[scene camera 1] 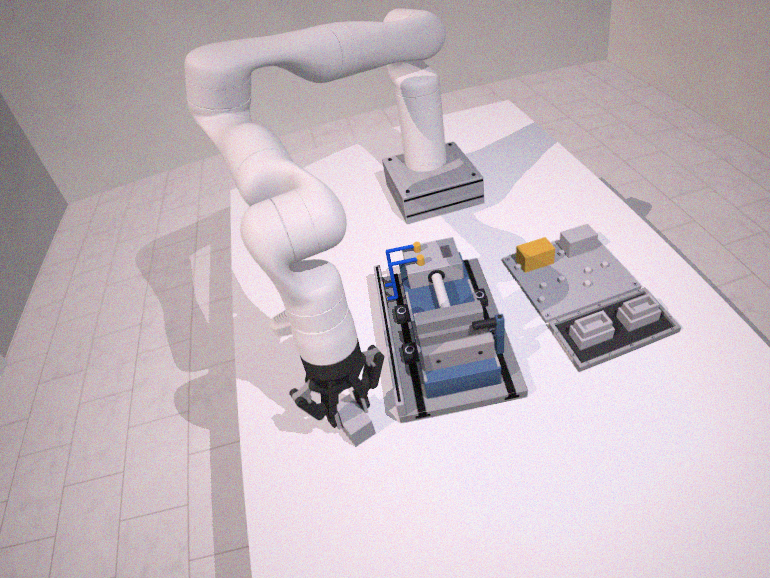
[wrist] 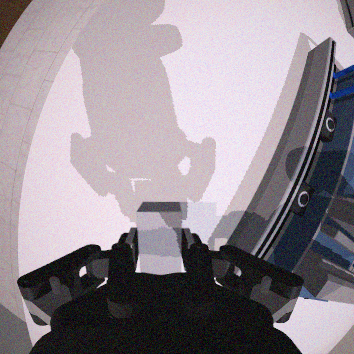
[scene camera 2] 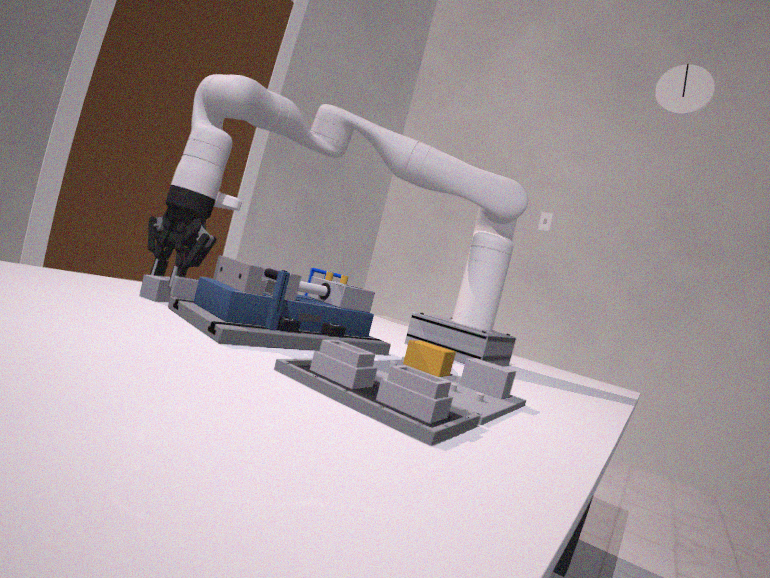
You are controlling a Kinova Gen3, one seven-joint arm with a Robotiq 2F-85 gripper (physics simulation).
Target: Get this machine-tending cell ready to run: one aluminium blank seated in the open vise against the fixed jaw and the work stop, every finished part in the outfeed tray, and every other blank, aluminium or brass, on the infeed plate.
I see my gripper [scene camera 2: 164,285], a brass blank [scene camera 2: 429,358] and an outfeed tray [scene camera 1: 619,345].
The brass blank shows as well in scene camera 1 [scene camera 1: 539,253]. My gripper shows as well in scene camera 1 [scene camera 1: 350,417] and in the wrist view [wrist: 159,237]. The wrist view does not show the brass blank: it is out of frame.
